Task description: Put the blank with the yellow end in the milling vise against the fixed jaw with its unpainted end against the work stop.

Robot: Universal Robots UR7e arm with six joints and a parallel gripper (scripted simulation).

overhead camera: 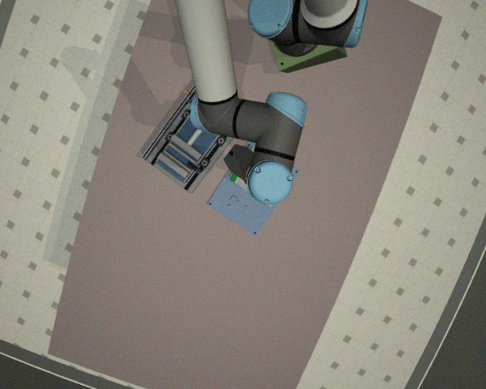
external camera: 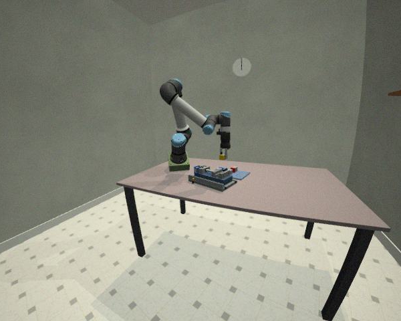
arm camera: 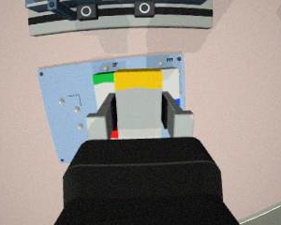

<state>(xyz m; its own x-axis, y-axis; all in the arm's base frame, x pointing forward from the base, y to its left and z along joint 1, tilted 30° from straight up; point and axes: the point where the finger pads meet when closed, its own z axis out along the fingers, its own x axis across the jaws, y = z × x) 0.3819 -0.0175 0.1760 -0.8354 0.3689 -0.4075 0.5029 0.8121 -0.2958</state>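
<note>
Now: the white rod 8 cm behind my hand, 16 cm to the right of it and 9 cm below it. Also, from my hand: yellow-ended blank 2 cm below; then blue-ended blank 3 cm behind, 3 cm to the left, 14 cm below; then green-ended blank 5 cm ahead, 1 cm to the right, 14 cm below.
</note>
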